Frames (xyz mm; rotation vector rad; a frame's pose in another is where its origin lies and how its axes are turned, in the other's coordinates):
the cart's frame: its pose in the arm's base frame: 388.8 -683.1 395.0 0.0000 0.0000 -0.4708
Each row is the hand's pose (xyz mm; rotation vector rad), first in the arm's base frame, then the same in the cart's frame.
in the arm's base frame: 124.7 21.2 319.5 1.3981 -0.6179 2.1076
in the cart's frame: -554.8 507.9 -75.5 1.6688 -0.3050 2.4604
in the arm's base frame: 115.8 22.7 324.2 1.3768 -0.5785 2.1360
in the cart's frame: -563.4 505.2 -70.8 1.6380 -0.2683 2.4939
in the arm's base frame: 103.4 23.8 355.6 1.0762 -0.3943 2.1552
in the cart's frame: -575.0 500.5 -39.4 1.2654 -0.1472 2.5607
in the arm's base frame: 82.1 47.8 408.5 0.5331 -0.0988 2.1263
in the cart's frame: -604.9 512.3 13.5 0.6002 0.0313 2.5829
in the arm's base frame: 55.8 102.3 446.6 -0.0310 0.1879 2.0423
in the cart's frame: -653.0 548.9 51.6 -0.0816 0.1936 2.5114
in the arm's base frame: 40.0 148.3 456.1 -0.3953 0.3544 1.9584
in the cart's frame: -688.0 582.7 61.1 -0.5132 0.2774 2.4159
